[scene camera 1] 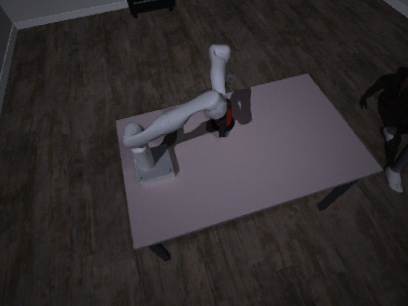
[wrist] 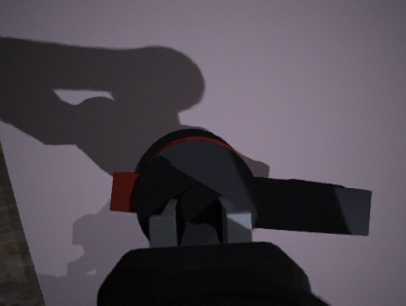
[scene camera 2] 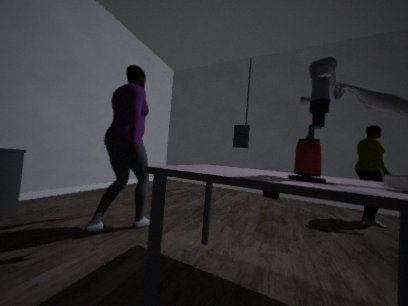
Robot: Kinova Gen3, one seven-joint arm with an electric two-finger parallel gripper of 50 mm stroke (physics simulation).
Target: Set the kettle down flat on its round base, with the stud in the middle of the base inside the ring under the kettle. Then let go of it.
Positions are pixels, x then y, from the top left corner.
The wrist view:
my gripper: 198,213
black round base: 179,134
